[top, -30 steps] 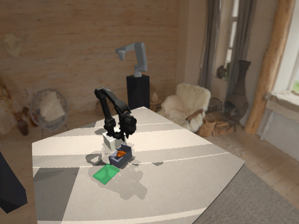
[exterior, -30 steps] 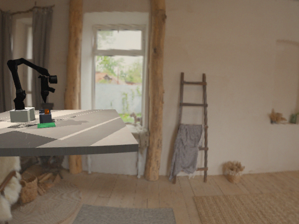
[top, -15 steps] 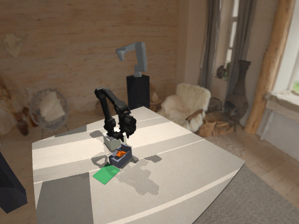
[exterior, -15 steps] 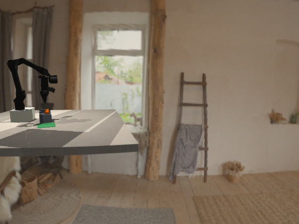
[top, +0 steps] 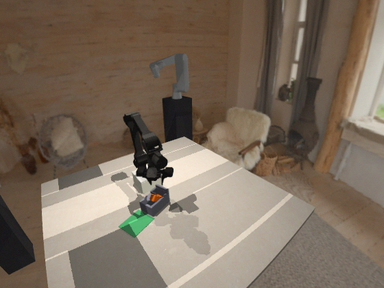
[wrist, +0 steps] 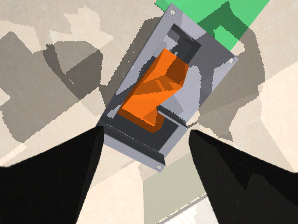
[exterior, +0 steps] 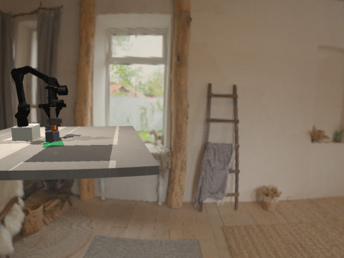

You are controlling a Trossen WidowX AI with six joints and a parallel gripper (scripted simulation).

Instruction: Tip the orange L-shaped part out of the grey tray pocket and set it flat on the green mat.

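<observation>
Now: gripper tip 11 cm above the orange L-shaped part and 2 cm past it. Also, from my gripper tip: green mat: 17 cm to the right, 16 cm below, 3 cm ahead.
</observation>
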